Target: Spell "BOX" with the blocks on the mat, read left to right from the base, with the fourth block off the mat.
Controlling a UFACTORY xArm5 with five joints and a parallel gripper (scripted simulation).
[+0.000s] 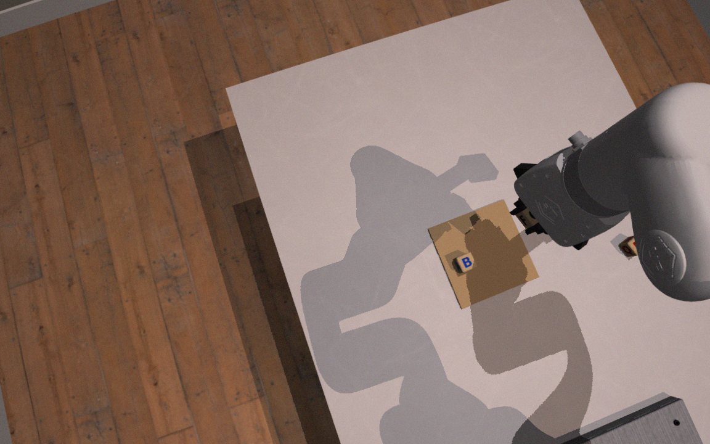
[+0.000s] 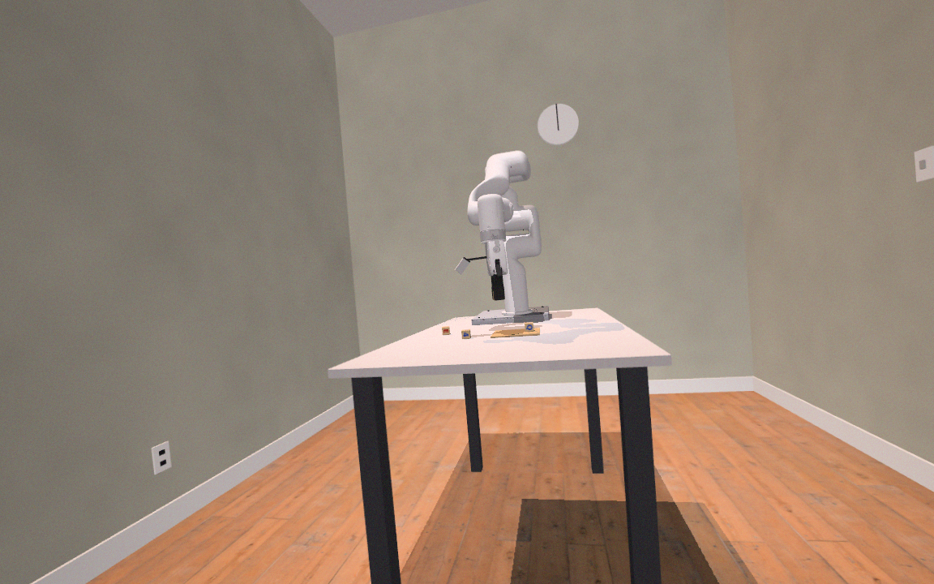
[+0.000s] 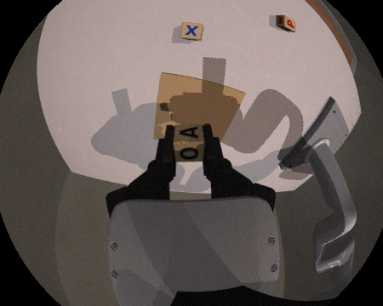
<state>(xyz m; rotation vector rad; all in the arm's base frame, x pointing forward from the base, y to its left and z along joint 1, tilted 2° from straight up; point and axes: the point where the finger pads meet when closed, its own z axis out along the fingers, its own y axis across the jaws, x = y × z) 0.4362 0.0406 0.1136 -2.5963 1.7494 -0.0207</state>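
The tan mat is 12 cm below my hand, 4 cm to the left of it and 3 cm behind it.
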